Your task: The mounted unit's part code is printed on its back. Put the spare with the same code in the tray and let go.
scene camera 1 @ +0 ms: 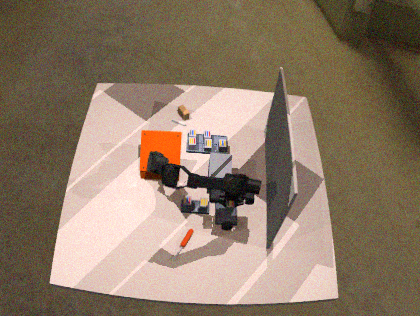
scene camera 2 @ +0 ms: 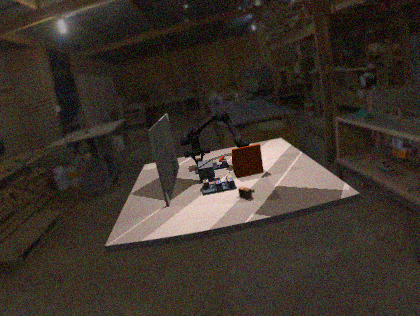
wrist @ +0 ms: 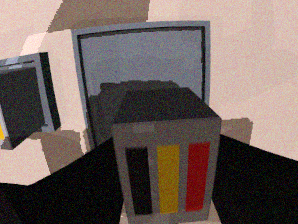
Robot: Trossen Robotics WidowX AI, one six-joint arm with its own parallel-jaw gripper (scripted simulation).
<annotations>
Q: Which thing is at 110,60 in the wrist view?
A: A tray.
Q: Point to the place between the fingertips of my gripper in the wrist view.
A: At 161,137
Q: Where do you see a tall grey upright panel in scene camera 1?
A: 281,177
</annotations>
